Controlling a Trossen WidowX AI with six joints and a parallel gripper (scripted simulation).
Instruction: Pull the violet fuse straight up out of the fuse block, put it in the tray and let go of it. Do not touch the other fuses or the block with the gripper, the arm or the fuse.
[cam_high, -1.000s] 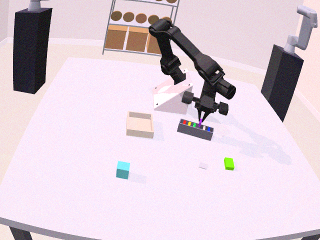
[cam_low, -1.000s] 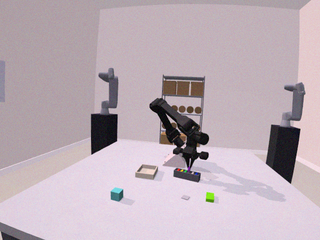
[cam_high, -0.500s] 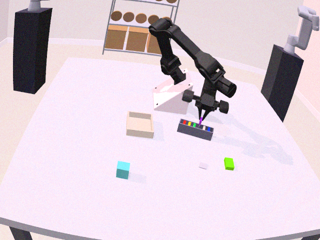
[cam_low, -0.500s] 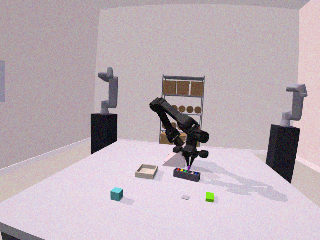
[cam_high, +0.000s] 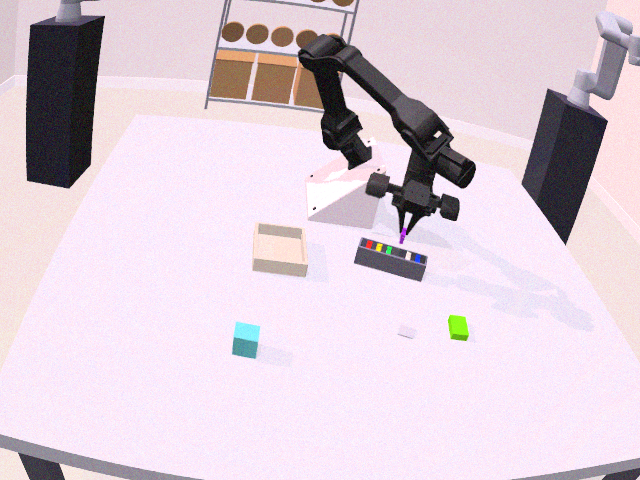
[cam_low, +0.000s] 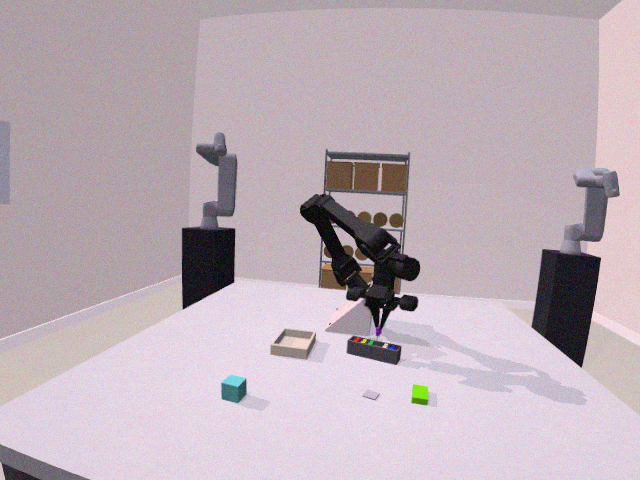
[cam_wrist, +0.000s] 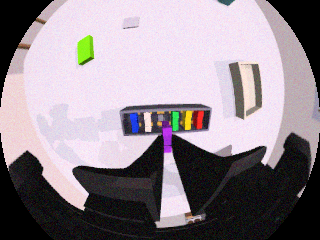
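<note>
Now: gripper tip 30 mm short of the beige tray, 230 mm to the left of it and 80 mm above it. From my gripper tip the other things lie so: small grey tile: 210 mm ahead, 20 mm to the left, 80 mm below; then violet fuse: 10 mm below; then lime block: 180 mm ahead, 120 mm to the left, 80 mm below.
</note>
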